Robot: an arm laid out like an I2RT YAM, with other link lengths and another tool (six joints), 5 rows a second.
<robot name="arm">
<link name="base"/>
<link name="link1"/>
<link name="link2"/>
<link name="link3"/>
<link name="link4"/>
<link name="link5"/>
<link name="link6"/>
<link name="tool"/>
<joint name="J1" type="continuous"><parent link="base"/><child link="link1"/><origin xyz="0.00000 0.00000 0.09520"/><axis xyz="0 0 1"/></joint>
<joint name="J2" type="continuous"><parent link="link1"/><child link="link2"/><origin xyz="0.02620 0.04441 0.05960"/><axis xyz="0 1 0"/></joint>
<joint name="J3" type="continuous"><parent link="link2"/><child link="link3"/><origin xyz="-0.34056 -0.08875 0.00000"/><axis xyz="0 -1 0"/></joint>
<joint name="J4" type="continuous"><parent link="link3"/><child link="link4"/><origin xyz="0.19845 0.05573 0.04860"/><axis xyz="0 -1 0"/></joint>
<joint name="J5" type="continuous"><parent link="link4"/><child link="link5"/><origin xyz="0.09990 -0.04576 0.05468"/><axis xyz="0 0 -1"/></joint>
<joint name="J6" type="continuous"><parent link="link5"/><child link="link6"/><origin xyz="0.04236 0.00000 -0.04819"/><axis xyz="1 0 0"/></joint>
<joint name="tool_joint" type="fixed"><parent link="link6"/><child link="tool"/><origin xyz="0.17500 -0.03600 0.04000" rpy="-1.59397 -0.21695 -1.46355"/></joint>
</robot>
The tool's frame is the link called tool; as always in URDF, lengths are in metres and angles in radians. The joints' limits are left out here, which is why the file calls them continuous.
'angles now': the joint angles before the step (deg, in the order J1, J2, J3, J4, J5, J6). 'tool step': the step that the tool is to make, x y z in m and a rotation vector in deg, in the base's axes. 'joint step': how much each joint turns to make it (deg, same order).
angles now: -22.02 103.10 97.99 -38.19 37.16 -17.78
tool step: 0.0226 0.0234 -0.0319 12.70 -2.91 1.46
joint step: 0.81 4.25 10.03 -13.03 -9.88 9.82
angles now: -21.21 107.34 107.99 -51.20 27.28 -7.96
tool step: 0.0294 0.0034 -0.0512 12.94 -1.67 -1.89
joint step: -1.28 8.92 11.57 -9.22 -9.85 8.59
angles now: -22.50 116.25 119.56 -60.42 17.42 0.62
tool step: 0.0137 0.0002 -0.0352 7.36 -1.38 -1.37
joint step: -1.35 4.20 2.66 -1.07 -6.22 3.96
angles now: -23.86 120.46 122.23 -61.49 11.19 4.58
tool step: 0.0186 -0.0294 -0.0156 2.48 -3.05 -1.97
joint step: -2.91 5.45 5.78 1.20 -3.52 1.03
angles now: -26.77 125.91 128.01 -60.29 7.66 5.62
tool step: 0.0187 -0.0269 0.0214 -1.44 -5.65 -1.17
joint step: -1.84 2.57 5.89 2.33 -1.49 0.22
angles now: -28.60 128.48 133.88 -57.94 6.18 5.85
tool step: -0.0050 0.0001 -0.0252 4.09 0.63 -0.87
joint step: -0.99 1.03 -1.38 -0.29 -2.71 1.83
